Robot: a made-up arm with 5 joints. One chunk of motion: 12 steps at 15 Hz.
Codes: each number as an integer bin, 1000 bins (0 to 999) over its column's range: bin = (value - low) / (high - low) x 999, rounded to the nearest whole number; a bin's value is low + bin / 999 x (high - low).
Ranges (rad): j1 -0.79..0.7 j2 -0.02..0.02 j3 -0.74..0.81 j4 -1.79..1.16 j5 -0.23..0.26
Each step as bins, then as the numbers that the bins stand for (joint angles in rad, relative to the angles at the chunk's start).
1 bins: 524 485 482 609 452
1 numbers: -0.0085 -0.0006 0.0078 0.0083 -0.0083
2 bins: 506 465 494 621 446
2 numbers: -0.0353 -0.0014 0.0265 0.0438 -0.0112
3 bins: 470 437 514 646 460
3 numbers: -0.0890 -0.0025 0.0575 0.1176 -0.0044
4 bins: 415 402 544 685 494
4 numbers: -0.1710 -0.0039 0.1040 0.2328 0.0123
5 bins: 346 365 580 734 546
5 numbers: -0.2739 -0.0054 0.1599 0.3775 0.0378
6 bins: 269 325 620 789 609
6 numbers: -0.3888 -0.0070 0.2220 0.5399 0.0687
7 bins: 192 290 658 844 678
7 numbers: -0.5036 -0.0084 0.2809 0.7023 0.1026
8 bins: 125 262 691 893 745
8 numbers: -0.6036 -0.0095 0.3321 0.8470 0.1354
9 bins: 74 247 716 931 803
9 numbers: -0.6796 -0.0101 0.3709 0.9592 0.1639
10 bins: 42 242 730 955 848
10 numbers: -0.7274 -0.0103 0.3926 1.0301 0.1859
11 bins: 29 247 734 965 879
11 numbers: -0.7467 -0.0101 0.3988 1.0596 0.2011
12 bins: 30 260 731 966 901
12 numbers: -0.7453 -0.0096 0.3942 1.0626 0.2119
